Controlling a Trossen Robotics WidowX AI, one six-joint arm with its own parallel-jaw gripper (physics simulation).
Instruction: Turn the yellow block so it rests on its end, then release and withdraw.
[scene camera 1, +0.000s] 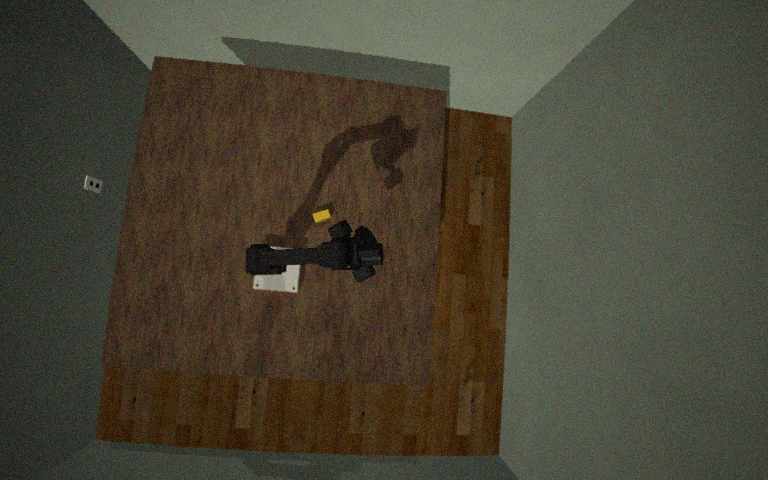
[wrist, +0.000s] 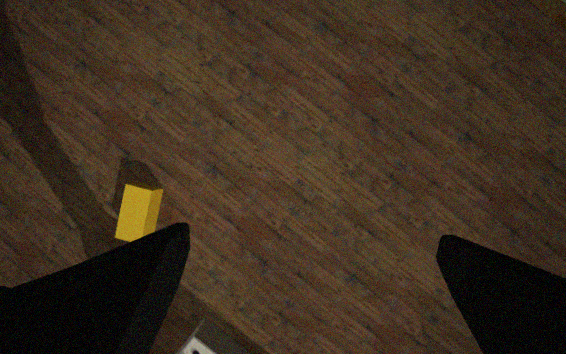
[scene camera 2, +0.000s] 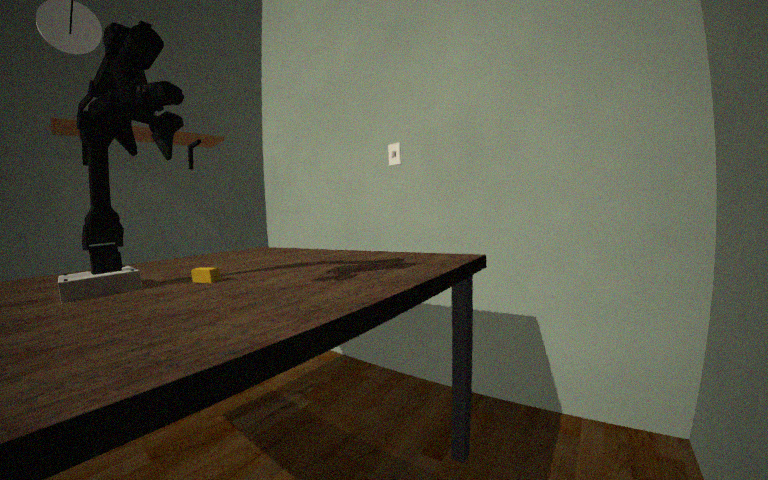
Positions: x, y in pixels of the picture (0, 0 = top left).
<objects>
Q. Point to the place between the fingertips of my gripper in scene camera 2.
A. At 153, 157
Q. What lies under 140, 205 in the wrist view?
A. A yellow block.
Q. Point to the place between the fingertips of my gripper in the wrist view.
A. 315, 241
</objects>
